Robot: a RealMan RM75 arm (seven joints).
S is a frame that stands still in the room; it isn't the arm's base.
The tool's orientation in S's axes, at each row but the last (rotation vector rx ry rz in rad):
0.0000, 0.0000, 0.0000
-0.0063, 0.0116, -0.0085
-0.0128, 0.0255, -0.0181
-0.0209, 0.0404, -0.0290
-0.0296, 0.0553, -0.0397
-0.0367, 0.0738, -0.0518
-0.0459, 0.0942, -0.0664
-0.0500, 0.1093, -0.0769
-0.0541, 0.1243, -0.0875
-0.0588, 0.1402, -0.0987
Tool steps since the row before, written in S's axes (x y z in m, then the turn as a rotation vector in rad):
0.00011, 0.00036, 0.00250, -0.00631, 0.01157, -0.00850
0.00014, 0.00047, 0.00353, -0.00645, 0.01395, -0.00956
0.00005, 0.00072, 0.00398, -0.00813, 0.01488, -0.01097
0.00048, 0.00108, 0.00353, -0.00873, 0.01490, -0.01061
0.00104, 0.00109, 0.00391, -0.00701, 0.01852, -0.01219
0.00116, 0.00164, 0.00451, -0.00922, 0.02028, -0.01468
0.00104, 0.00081, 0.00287, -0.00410, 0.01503, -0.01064
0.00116, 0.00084, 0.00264, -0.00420, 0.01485, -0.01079
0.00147, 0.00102, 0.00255, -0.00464, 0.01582, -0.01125
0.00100, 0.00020, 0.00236, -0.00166, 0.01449, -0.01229
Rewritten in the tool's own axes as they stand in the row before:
0.00011, 0.00036, 0.00250, -0.00631, 0.01157, -0.00850
0.00010, 0.00045, 0.00353, -0.00646, 0.01396, -0.00955
-0.00006, 0.00067, 0.00399, -0.00812, 0.01487, -0.01099
0.00031, 0.00102, 0.00357, -0.00873, 0.01487, -0.01065
0.00078, 0.00101, 0.00399, -0.00708, 0.01860, -0.01203
0.00074, 0.00152, 0.00464, -0.00919, 0.02034, -0.01461
0.00071, 0.00073, 0.00299, -0.00412, 0.01524, -0.01033
0.00080, 0.00078, 0.00279, -0.00419, 0.01506, -0.01050
0.00105, 0.00099, 0.00276, -0.00465, 0.01601, -0.01097
0.00064, 0.00014, 0.00249, -0.00144, 0.01504, -0.01164

